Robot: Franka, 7 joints.
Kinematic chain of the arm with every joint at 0, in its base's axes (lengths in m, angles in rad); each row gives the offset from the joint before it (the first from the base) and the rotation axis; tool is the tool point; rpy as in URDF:
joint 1: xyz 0 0 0.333 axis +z
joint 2: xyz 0 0 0 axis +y
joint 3: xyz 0 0 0.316 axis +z
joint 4: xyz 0.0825 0 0 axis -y
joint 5: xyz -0.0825 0 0.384 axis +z
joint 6: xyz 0 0 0 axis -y
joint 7: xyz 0.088 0 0 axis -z
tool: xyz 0 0 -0.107 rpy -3.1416 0 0
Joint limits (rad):
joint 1: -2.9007..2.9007
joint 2: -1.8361..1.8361
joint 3: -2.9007..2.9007
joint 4: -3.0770..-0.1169
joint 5: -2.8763..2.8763
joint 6: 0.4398..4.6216
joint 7: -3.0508..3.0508
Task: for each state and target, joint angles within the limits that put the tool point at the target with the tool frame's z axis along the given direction. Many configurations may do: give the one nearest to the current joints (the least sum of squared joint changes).
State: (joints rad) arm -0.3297 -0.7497 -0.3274 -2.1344 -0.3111 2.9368 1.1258
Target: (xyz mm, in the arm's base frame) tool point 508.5 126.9 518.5 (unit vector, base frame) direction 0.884 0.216 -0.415
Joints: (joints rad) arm -0.0127 -0.1387 0.1878 -2.3698 -0.2960 3.3874 1.1258
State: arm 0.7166 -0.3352 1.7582 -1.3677 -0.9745 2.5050 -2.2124
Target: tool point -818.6 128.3 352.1 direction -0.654 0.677 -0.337
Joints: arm 0.2124 -1.0944 2.3558 -1.0000 -0.6265 2.8074 -2.2124
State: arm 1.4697 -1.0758 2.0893 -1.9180 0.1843 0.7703 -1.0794
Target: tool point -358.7 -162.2 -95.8 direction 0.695 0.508 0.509
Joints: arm 1.1578 -1.8026 2.4380 -1.2418 0.1896 0.6908 -1.0794
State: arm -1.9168 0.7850 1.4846 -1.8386 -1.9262 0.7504 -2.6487
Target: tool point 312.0 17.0 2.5 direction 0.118 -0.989 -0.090
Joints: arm -0.8689 1.4275 0.8866 -2.4583 -2.0804 0.6207 -2.6487
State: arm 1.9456 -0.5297 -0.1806 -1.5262 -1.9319 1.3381 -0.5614
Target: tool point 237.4 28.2 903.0 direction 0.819 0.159 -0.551
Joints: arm 2.0510 -1.1064 -0.1831 -1.6991 -1.4695 1.1204 -0.5614
